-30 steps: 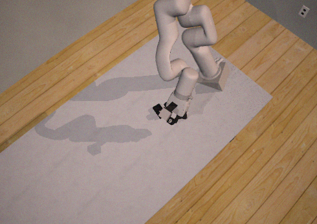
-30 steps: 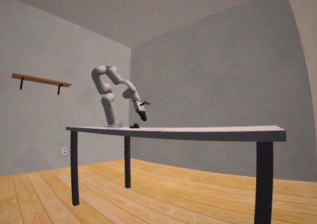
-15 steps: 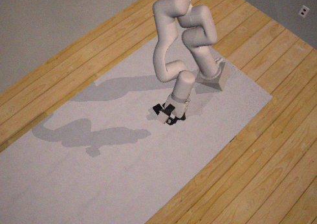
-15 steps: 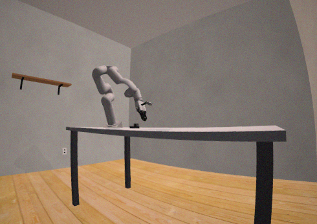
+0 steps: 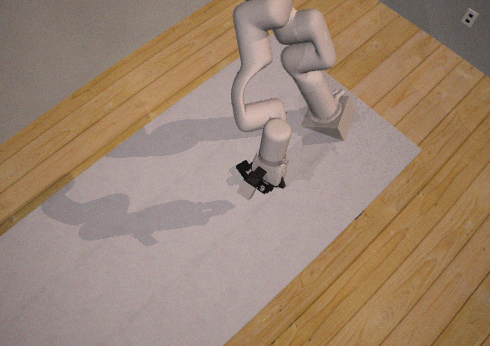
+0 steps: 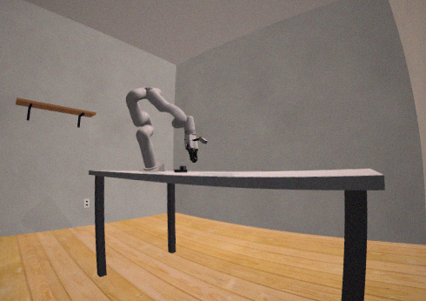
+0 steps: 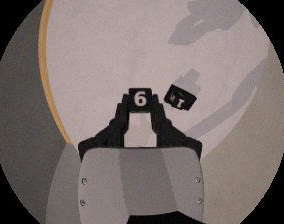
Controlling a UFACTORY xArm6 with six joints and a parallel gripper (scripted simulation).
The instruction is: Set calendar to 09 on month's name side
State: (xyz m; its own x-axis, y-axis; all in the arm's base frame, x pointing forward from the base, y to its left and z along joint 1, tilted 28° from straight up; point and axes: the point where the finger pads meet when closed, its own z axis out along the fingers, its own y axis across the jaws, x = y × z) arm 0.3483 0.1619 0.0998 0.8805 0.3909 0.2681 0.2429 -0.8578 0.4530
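Now: the black date cube 2 cm below my hand. The rest, counted from my hand: black cube (9 cm to the right, 8 cm below).
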